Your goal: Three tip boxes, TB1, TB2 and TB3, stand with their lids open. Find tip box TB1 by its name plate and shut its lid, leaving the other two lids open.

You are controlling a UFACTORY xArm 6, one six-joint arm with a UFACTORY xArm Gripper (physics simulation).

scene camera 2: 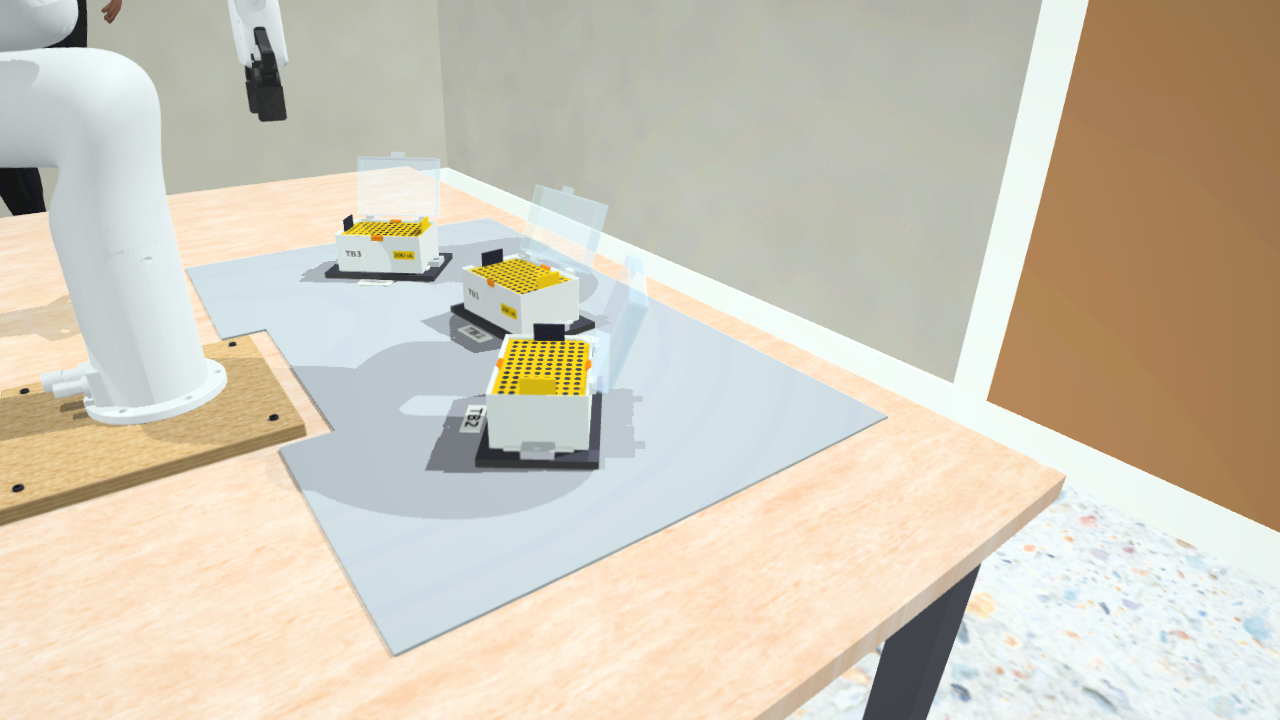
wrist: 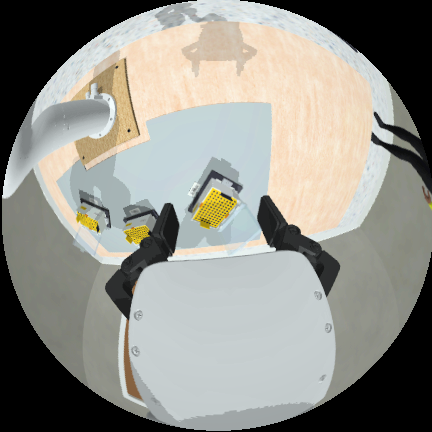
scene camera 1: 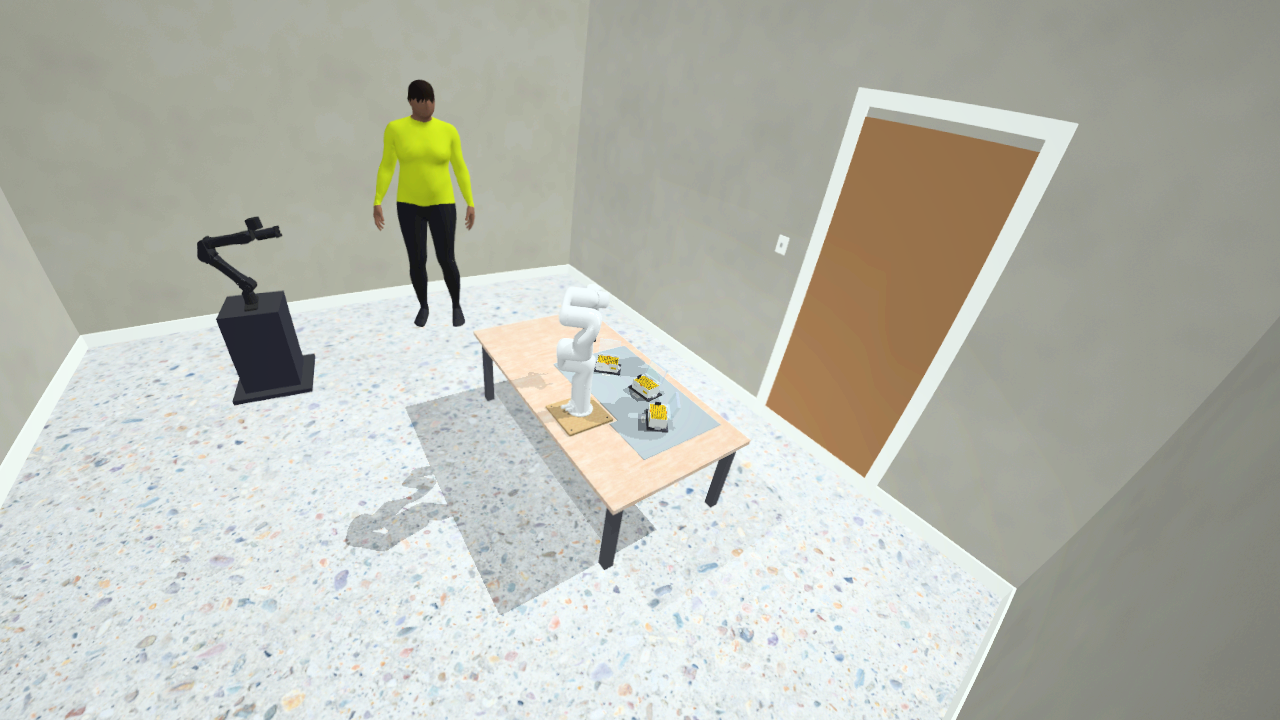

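Seen in the pictures: gripper, fingertip midpoint: (scene camera 2: 268, 116) (wrist: 217, 209); arm's base at its link origin: (scene camera 2: 158, 392) (wrist: 98, 115) (scene camera 1: 579, 408).
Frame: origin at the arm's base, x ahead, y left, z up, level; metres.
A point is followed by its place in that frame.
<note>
Tip box TB1 (scene camera 1: 644, 386) @(x 0.368, y 0.000, z 0.046 m) (scene camera 2: 541, 308) (wrist: 140, 232) @(x 0.379, y 0.035, z 0.049 m), white with a yellow tip rack, is the middle box. Its clear lid (scene camera 2: 563, 222) @(x 0.466, y 0.050, z 0.098 m) stands open on the far side. Tip box TB2 (scene camera 1: 658, 414) @(x 0.309, y -0.226, z 0.049 m) (scene camera 2: 539, 422) (wrist: 89, 221) @(x 0.318, y -0.193, z 0.049 m) is nearest in scene camera 2, its clear lid (scene camera 2: 629, 320) @(x 0.355, y -0.297, z 0.120 m) open. Tip box TB3 (scene camera 1: 607, 363) @(x 0.279, y 0.255, z 0.050 m) (scene camera 2: 386, 257) @(x 0.287, y 0.248, z 0.021 m) (wrist: 215, 207) is at the back, its clear lid (scene camera 2: 399, 188) @(x 0.339, y 0.351, z 0.091 m) (wrist: 243, 234) @(x 0.337, y 0.361, z 0.110 m) open. My gripper (scene camera 2: 266, 109) @(x 0.167, y 0.289, z 0.214 m) (wrist: 217, 209) @(x 0.167, y 0.289, z 0.214 m) is open and empty, high above the table at the TB3 end. In the wrist view a finger partly overlaps the TB1 area.
The boxes stand on dark bases on a grey mat (scene camera 1: 648, 447) @(x 0.183, y -0.355, z -0.009 m) (scene camera 2: 402, 582) @(x 0.146, y -0.355, z -0.009 m) (wrist: 225, 125) @(x 0.096, y 0.323, z -0.009 m) on a wooden table (scene camera 1: 631, 479) @(x 0.015, y -0.489, z -0.012 m) (scene camera 2: 223, 626) @(x 0.034, y -0.339, z -0.012 m) (wrist: 320, 125) @(x 0.049, y 0.603, z -0.012 m). My arm's base sits on a wooden board (scene camera 2: 259, 402) @(x 0.087, y -0.069, z 0.001 m) (wrist: 127, 110) @(x 0.023, y 0.094, z -0.002 m). A person (scene camera 1: 425, 165) stands behind the table, near a black arm on a pedestal (scene camera 1: 261, 344).
</note>
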